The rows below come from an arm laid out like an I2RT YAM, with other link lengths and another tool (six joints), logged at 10 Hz.
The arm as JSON. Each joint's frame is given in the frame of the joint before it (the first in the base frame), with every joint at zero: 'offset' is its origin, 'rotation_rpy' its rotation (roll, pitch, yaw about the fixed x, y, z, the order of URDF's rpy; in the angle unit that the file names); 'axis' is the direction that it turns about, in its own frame. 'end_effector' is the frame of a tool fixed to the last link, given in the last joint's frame.
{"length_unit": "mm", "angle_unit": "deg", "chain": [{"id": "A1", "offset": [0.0, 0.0, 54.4], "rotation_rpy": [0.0, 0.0, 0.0], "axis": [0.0, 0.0, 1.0]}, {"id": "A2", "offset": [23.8, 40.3, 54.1], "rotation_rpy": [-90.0, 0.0, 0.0], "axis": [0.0, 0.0, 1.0]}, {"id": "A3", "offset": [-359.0, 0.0, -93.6], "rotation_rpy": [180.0, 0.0, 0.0], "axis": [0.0, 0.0, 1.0]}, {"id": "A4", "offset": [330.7, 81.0, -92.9], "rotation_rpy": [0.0, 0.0, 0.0], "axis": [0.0, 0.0, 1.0]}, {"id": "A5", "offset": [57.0, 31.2, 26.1], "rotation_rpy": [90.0, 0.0, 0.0], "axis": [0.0, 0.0, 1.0]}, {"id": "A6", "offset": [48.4, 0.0, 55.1], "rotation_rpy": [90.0, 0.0, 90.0], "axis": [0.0, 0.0, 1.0]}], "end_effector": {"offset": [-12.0, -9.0, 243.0], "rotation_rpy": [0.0, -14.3, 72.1]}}
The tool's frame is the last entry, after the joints.
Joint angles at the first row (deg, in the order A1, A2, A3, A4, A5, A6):
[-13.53 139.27 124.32 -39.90 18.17 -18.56]
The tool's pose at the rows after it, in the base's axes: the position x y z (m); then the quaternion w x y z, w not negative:
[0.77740 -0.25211 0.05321 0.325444 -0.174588 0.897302 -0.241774]
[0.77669 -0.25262 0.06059 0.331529 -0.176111 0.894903 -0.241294]
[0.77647 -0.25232 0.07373 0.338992 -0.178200 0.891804 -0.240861]
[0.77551 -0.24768 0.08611 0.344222 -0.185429 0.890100 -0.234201]
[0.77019 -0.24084 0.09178 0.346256 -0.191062 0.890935 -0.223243]
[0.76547 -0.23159 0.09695 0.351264 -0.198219 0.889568 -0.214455]
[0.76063 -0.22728 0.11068 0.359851 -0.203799 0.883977 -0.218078]
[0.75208 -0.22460 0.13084 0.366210 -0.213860 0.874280 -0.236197]
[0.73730 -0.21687 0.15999 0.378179 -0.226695 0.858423 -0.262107]
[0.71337 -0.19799 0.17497 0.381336 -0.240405 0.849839 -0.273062]
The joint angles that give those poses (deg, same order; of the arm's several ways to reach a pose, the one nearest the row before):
[-13.65 138.46 123.57 -39.42 17.70 -18.97]
[-13.89 137.41 122.63 -38.79 17.17 -19.38]
[-14.08 136.24 122.37 -38.79 16.57 -19.81]
[-14.20 135.26 122.74 -39.79 15.38 -20.56]
[-14.32 133.95 121.81 -40.51 13.97 -20.96]
[-14.22 132.15 119.70 -40.06 12.71 -21.44]
[-14.06 129.58 116.95 -38.60 12.55 -22.10]
[-13.49 125.91 112.93 -36.20 14.02 -23.47]
[-12.41 120.10 106.38 -32.17 16.13 -25.24]
[-10.81 114.24 99.25 -29.71 17.62 -26.18]

